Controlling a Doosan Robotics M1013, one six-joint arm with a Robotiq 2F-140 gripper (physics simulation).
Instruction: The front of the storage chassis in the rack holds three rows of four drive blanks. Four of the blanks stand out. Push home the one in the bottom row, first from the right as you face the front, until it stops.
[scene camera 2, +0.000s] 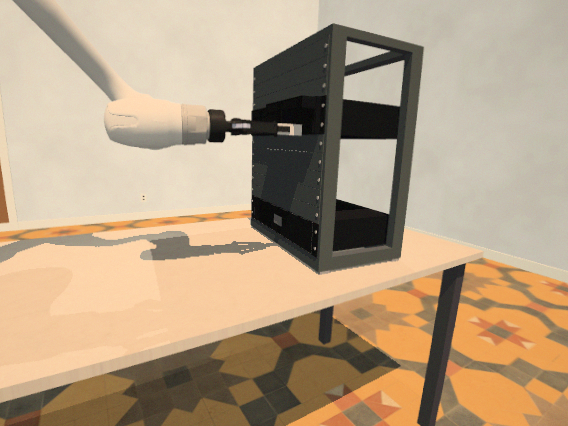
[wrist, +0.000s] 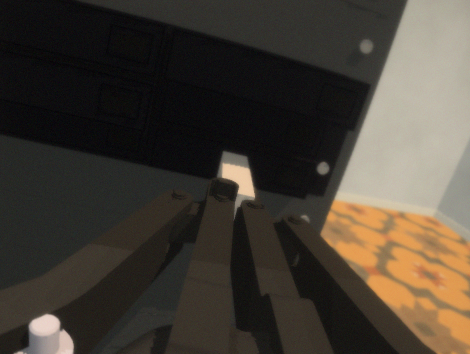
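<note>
The dark storage chassis sits in the upper half of the grey rack. The bottom-row, first-from-right blank is a black bar low on the chassis front in the wrist view. Its lower edge sits slightly off the chassis edge; how far it stands out is hard to tell. My gripper is shut and empty. Its pale fingertips are at the blank's front, towards its left part, and overlap its lower edge. Whether they touch is hidden. The upper right blank seems to stand out.
Another black unit sits at the rack's base. The rack stands on a light wooden table. White screw heads line the rack's right edge, close to the chassis. A wall and patterned floor show beyond it.
</note>
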